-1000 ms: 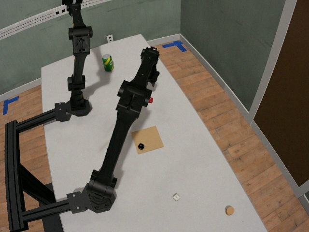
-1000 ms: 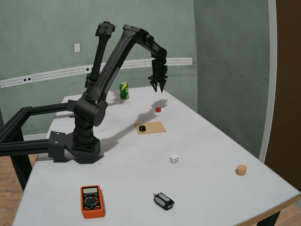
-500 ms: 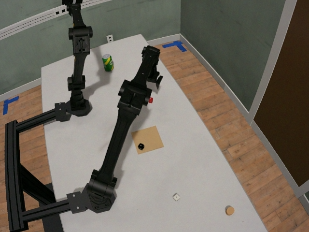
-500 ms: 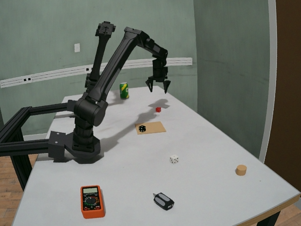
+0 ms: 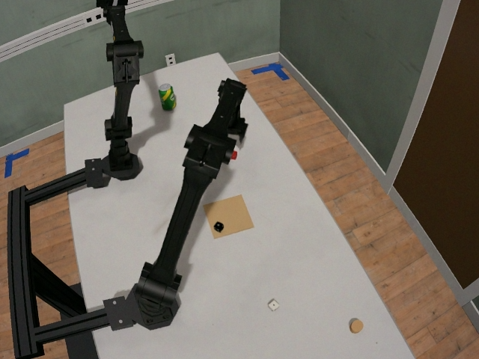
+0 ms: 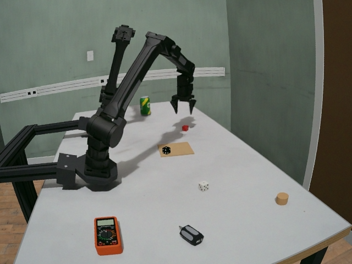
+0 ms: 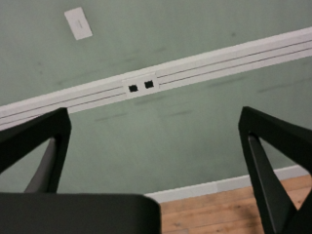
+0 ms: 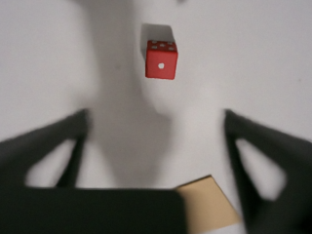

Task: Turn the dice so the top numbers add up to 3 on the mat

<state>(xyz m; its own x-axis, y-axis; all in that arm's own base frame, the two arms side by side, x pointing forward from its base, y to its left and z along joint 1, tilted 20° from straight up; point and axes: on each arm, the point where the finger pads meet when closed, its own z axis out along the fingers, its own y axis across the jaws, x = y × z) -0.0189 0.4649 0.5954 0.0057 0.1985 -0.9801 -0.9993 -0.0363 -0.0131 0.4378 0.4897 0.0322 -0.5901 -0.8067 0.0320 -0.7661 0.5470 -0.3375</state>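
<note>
Right now my right hand is 1 cm short of the red die and 8 cm above it. Also, from my right hand: black device (19 cm behind, 84 cm to the right, 8 cm below); then tan mat (10 cm behind, 24 cm to the right, 9 cm below); then cork cylinder (13 cm ahead, 78 cm to the right, 8 cm below).
</note>
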